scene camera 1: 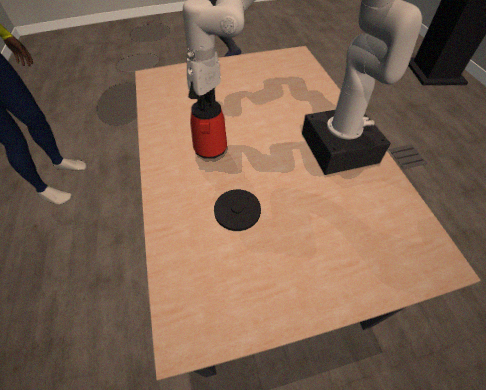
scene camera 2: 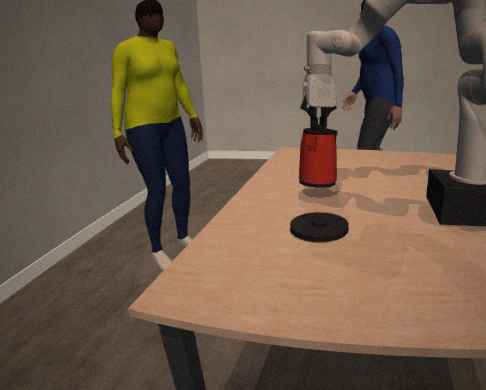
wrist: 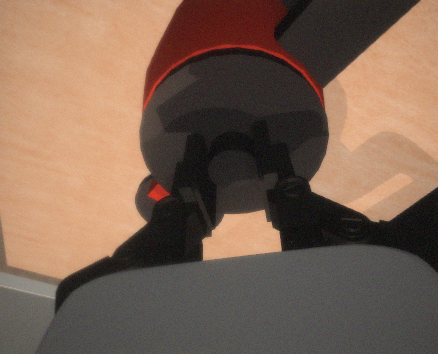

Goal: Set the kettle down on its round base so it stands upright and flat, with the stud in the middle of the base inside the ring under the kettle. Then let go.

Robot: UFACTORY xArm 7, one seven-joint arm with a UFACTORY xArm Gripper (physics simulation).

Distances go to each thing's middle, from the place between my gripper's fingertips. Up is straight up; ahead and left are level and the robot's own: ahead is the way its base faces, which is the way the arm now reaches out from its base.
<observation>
My hand is 8 cm above the red kettle (scene camera 2: pixel 318 152), 3 cm to the left of it and 1 cm short of it. The rest, counted from my hand: round black base (scene camera 1: pixel 236 210) (26 cm to the left, 19 cm below, 8 cm behind).
</observation>
